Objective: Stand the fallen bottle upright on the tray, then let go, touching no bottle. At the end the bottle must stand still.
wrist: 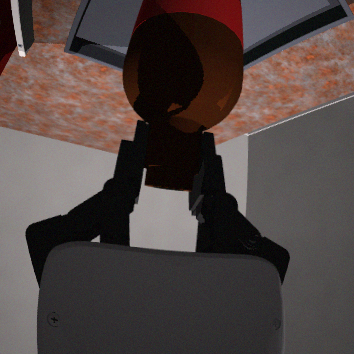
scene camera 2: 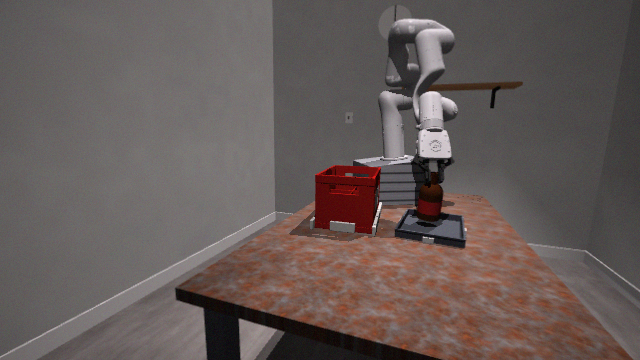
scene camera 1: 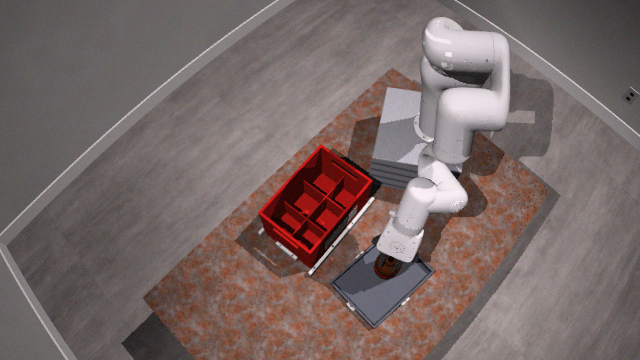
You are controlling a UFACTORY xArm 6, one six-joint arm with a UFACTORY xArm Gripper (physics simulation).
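Seen in the pictures: gripper, fingertip midpoint: (wrist: 170,141) (scene camera 2: 434,182) (scene camera 1: 388,265); arm's base, link origin: (scene camera 2: 394,158) (scene camera 1: 433,126).
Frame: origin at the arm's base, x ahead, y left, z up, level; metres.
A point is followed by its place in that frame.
Note:
The brown bottle with a red label (scene camera 1: 384,273) {z -0.060, x 0.439, y 0.144 m} (scene camera 2: 430,208) {z -0.115, x 0.437, y 0.134 m} (wrist: 220,70) {z -0.055, x 0.372, y 0.141 m} is close to upright over the tray (scene camera 1: 380,302) {z -0.182, x 0.485, y 0.183 m} (scene camera 2: 452,233) {z -0.183, x 0.461, y 0.201 m} (wrist: 285,25) {z -0.183, x 0.385, y 0.234 m}, near the tray's robot-side end. My gripper (scene camera 1: 390,262) {z -0.033, x 0.423, y 0.140 m} (scene camera 2: 434,181) {z -0.033, x 0.423, y 0.140 m} (wrist: 170,141) {z -0.033, x 0.423, y 0.140 m} is shut on the bottle's neck, one finger on each side. In the second scene view a dark shadow patch lies on the tray floor just in front of the bottle's base. The base looks very low over the tray floor; whether it touches is hard to tell. The wrist view does not show the base.
A red crate with compartments (scene camera 1: 287,239) {z -0.069, x 0.529, y -0.127 m} (scene camera 2: 345,212) {z -0.127, x 0.532, y -0.124 m} stands beside the tray, with white strips (scene camera 1: 345,235) {z -0.170, x 0.388, y -0.028 m} (scene camera 2: 342,227) {z -0.173, x 0.544, y -0.130 m} along its foot. The grey layered block (scene camera 1: 397,105) {z -0.014, x 0.001, y -0.134 m} (scene camera 2: 392,185) {z -0.101, x 0.155, y 0.004 m} under the arm stands behind. The tray has low raised rims and small white blocks at its outer sides.

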